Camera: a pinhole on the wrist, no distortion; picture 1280 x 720 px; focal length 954.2 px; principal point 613.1 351.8 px. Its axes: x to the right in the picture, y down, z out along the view. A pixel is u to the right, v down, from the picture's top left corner.
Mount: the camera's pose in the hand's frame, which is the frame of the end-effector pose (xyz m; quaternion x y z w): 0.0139 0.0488 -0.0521 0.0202 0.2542 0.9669 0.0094
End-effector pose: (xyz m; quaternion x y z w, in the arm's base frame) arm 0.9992 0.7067 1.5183 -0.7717 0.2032 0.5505 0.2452
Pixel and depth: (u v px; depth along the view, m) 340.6 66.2 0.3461
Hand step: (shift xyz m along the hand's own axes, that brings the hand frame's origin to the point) 0.1286 0.3062 0.1946
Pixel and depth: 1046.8 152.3 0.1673
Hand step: -0.0545 0.1636 0.0788
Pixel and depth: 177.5 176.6 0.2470
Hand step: 0.1377 0.2064 0.1366
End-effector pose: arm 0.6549 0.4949 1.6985 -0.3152 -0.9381 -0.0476 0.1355
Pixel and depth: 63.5 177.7 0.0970
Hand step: 0.0741 0.1103 0.0217
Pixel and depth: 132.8 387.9 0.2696
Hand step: 0.1612 0.1685 0.1828
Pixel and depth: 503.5 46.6 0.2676
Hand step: 0.0570 0.2539 0.1375
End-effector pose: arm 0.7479 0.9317 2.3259 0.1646 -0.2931 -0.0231 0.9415
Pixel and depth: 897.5 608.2 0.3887
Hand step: -0.0856 0.1521 0.3414
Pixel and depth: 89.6 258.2 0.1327
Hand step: 0.0926 0.1232 0.0544
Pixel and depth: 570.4 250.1 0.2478
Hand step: 0.0361 0.1932 0.1501
